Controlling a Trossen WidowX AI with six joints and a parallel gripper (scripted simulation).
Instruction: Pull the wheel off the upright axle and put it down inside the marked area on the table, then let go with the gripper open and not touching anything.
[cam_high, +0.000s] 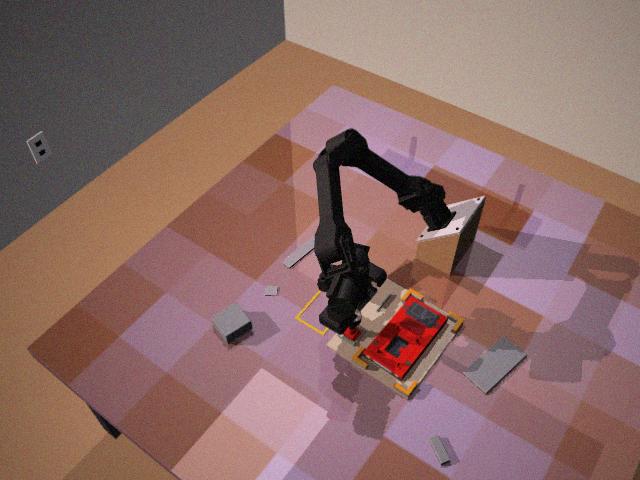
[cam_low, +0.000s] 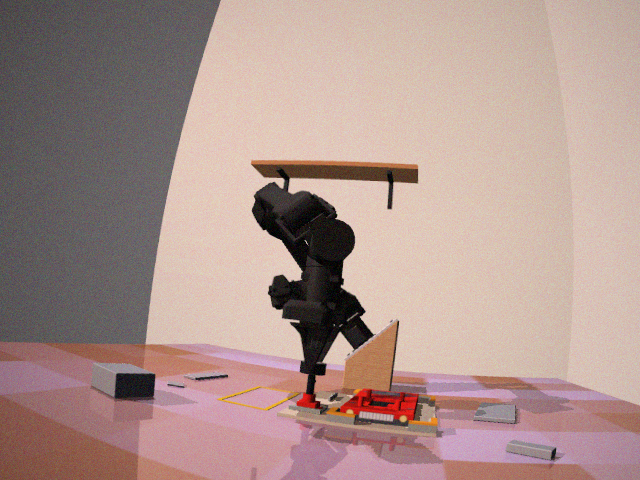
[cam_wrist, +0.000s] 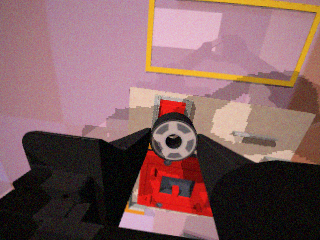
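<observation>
Right now the axle is 4 cm below my gripper tip. Round my gripper tip: wheel: right at my gripper tip.
</observation>
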